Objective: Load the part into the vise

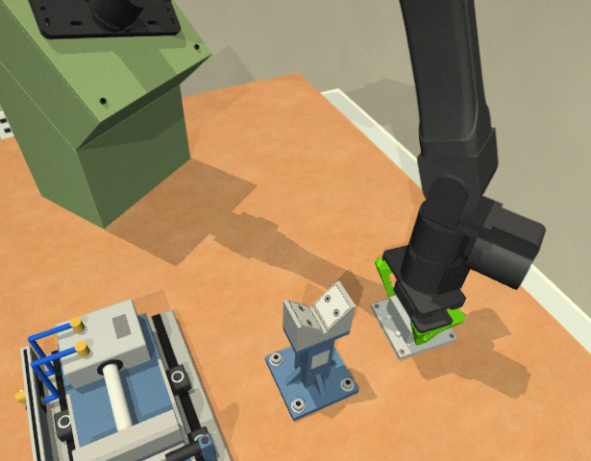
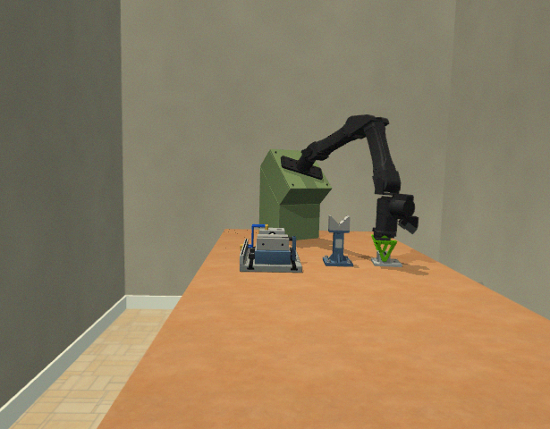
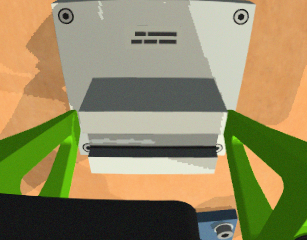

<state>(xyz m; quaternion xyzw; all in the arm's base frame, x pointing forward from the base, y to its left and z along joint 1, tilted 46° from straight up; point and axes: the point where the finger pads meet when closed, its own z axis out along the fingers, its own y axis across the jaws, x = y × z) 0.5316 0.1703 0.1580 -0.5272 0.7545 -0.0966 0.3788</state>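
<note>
Right now the grey part is 10 mm above my hand. Round my hand: blue base 380 mm to the right, 30 mm behind, 20 mm above; infeed plate 20 mm below, 10 mm to the left; work stop 340 mm to the right, 70 mm above, 40 mm ahead.
</note>
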